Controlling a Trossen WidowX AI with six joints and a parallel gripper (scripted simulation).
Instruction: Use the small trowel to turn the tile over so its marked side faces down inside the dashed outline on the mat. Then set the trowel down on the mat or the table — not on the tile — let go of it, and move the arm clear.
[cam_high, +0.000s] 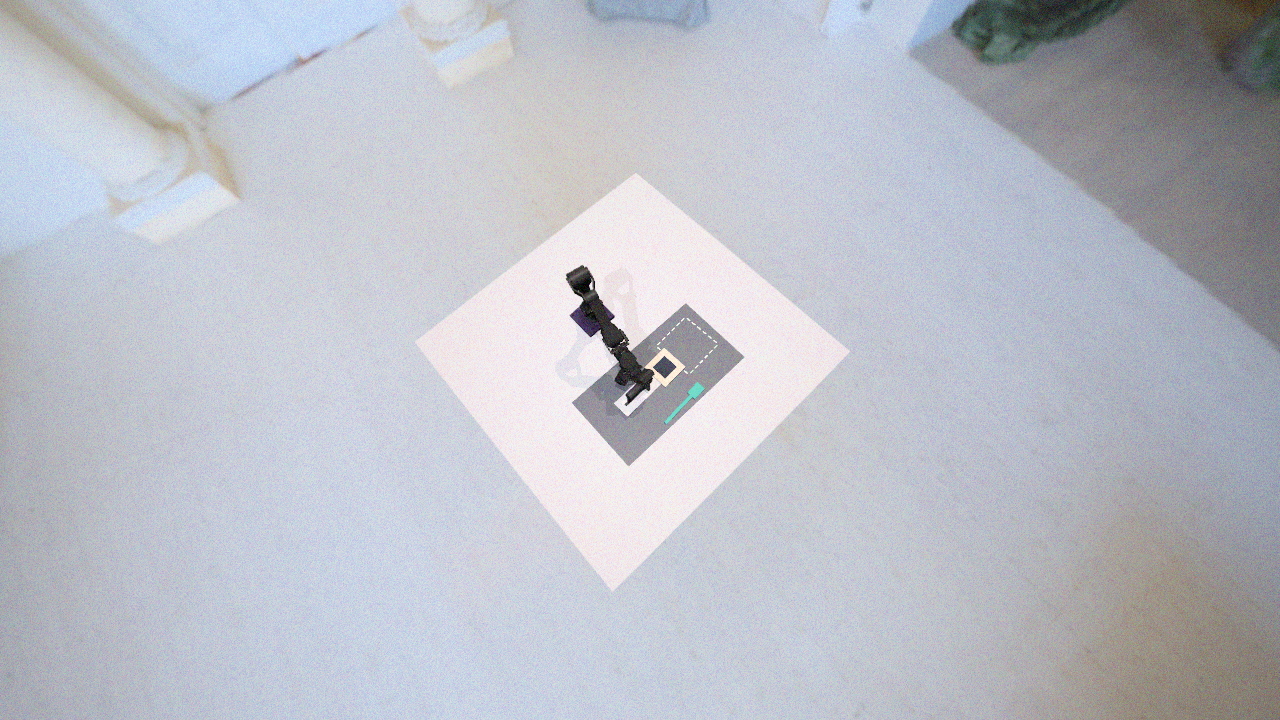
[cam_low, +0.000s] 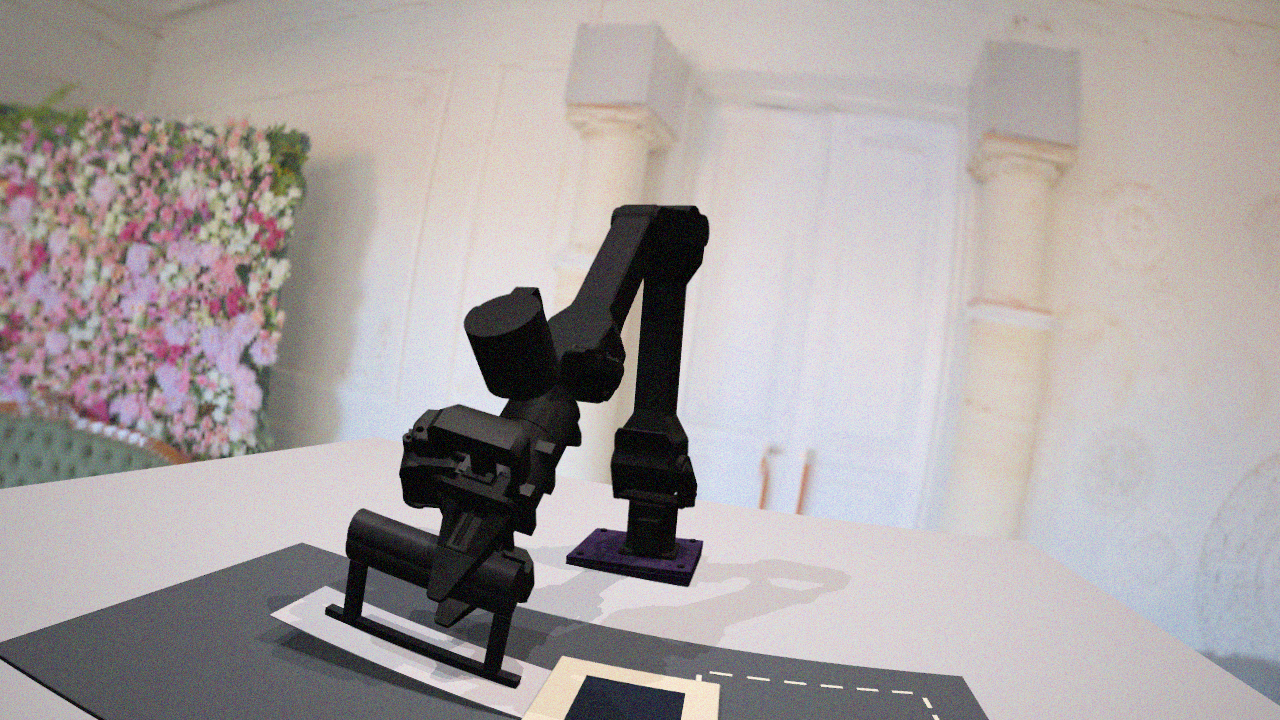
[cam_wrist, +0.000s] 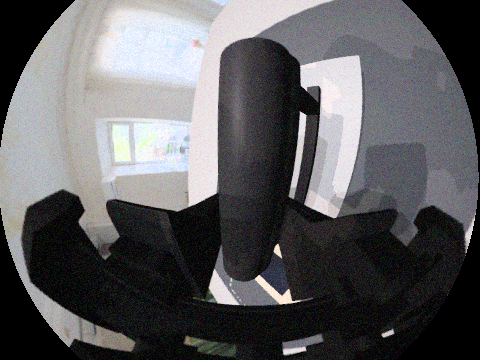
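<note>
Right now the grey mat is 80 mm below my gripper tip, 70 mm to the left of it and 10 mm behind it. Also, from my gripper tip: teal trowel (130 mm ahead, 90 mm to the left, 50 mm below); then dark trowel (30 mm behind, 10 mm below); then tile (130 mm to the left, 50 mm below, 30 mm behind).
</note>
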